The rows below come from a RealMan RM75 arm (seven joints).
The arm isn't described. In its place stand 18 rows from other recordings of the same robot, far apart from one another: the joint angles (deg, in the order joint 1, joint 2, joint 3, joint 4, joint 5, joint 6, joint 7), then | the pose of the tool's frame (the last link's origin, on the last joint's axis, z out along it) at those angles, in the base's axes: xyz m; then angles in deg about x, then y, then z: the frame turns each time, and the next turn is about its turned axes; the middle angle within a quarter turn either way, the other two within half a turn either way.
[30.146, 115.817, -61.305, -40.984, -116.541, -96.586, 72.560] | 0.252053 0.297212 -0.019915 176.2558 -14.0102 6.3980
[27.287, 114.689, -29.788, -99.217, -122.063, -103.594, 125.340] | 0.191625 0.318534 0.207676 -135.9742 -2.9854 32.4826
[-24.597, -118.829, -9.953, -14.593, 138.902, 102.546, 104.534] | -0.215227 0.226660 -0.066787 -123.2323 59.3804 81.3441
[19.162, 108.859, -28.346, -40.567, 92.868, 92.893, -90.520] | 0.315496 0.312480 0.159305 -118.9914 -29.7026 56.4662
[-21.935, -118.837, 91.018, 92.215, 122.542, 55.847, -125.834] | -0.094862 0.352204 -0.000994 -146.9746 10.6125 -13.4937
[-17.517, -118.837, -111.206, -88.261, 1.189, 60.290, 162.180] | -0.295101 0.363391 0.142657 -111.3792 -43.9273 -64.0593
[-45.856, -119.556, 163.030, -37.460, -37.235, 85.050, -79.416] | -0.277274 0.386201 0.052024 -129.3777 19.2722 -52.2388
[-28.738, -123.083, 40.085, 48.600, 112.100, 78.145, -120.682] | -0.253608 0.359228 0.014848 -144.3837 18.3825 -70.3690
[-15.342, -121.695, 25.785, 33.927, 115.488, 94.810, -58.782] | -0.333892 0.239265 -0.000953 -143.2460 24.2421 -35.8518
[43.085, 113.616, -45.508, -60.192, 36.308, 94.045, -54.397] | 0.213828 0.394773 0.076718 -163.9140 9.6310 41.4129
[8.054, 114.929, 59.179, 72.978, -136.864, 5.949, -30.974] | 0.217336 0.315648 -0.078767 -129.7908 -0.2484 28.6879
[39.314, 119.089, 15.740, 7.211, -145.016, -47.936, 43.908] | 0.273158 0.343897 -0.117348 -140.9759 -10.6881 40.1926
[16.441, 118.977, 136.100, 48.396, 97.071, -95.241, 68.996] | 0.260531 0.298680 0.073401 -132.6713 -40.2351 31.3222
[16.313, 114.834, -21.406, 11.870, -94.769, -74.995, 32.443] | 0.358079 0.215612 -0.066102 -122.9137 -12.8848 57.3517
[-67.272, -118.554, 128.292, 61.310, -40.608, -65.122, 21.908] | -0.037683 0.339045 -0.147438 -159.2234 -29.5567 13.1896
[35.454, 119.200, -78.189, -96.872, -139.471, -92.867, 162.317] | 0.090200 0.345368 0.032955 -159.2187 10.9891 37.5931
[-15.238, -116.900, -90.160, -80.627, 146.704, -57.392, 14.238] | -0.247620 0.344631 -0.000494 -145.1894 -21.2207 -52.2684
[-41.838, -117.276, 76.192, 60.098, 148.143, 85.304, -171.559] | -0.201077 0.375685 -0.013401 -172.4528 -26.9738 -68.6852
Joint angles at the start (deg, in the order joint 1, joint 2, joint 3, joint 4, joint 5, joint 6, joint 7): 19.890 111.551 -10.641 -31.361 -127.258 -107.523 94.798
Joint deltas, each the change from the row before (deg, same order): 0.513 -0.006 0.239 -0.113 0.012 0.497 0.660; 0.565 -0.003 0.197 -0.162 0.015 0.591 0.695; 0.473 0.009 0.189 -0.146 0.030 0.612 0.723; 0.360 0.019 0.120 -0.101 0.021 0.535 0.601; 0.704 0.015 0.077 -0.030 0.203 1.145 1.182; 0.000 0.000 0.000 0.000 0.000 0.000 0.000; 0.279 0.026 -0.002 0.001 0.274 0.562 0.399; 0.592 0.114 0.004 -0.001 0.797 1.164 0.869
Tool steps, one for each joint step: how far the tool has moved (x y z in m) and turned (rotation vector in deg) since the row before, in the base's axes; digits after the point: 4 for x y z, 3 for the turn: -0.0010 0.0041 0.0008 0.183 0.005 -0.375; -0.0011 0.0045 0.0008 0.198 -0.079 -0.389; -0.0007 0.0040 0.0007 0.197 -0.037 -0.513; -0.0005 0.0031 0.0004 0.132 -0.025 -0.468; -0.0011 0.0063 0.0004 0.254 0.063 -0.930; 0.0000 0.0000 0.0000 0.000 0.000 0.000; -0.0005 0.0029 0.0003 0.309 0.040 -0.349; -0.0016 0.0063 0.0005 0.807 0.292 -0.705
